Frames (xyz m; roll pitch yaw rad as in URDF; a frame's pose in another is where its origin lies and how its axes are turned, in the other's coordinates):
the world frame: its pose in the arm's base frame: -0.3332 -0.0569 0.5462 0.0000 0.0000 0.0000
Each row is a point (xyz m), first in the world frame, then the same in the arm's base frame.
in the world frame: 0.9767 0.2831 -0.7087
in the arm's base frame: 0.6435 0.2262 -0.1625
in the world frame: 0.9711 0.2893 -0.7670
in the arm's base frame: 0.6379 0.2324 -0.2208
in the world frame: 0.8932 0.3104 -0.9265
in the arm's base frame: 0.5600 0.2535 -0.3803
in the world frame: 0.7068 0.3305 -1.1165
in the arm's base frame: 0.3736 0.2736 -0.5703
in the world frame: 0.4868 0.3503 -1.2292
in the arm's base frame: 0.1536 0.2934 -0.6830
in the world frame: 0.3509 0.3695 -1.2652
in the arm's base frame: 0.0177 0.3126 -0.7190
